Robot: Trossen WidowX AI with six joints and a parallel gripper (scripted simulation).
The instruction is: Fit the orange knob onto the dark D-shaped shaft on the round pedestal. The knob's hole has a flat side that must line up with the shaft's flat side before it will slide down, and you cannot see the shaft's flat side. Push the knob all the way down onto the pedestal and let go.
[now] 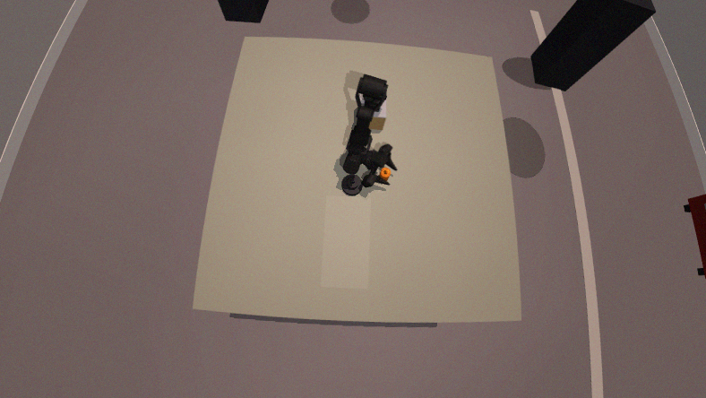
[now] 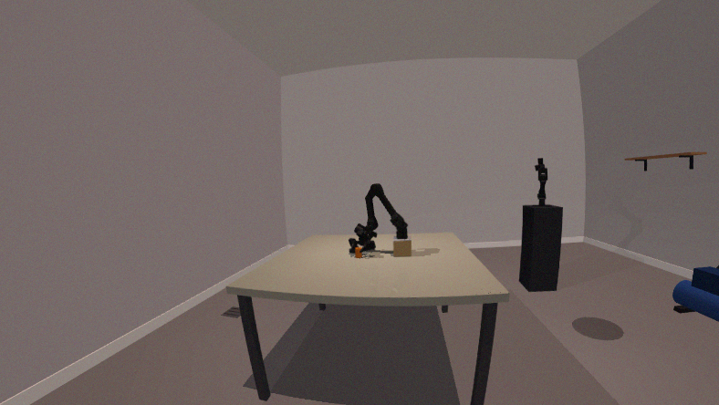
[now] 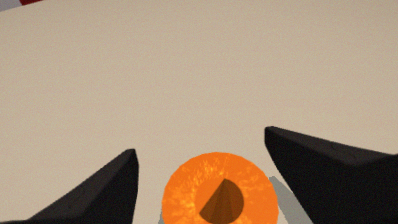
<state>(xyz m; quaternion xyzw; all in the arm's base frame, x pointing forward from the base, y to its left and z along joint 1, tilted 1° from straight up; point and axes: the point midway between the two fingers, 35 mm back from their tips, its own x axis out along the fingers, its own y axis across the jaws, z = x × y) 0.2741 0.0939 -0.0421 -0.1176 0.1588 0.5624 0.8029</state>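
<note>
Now: gripper tip 10 mm past the orange knob, 30 mm to the left of it and 20 mm above it. Also, from my gripper tip: round pedestal 40 mm ahead, 160 mm to the right, 10 mm below.
</note>
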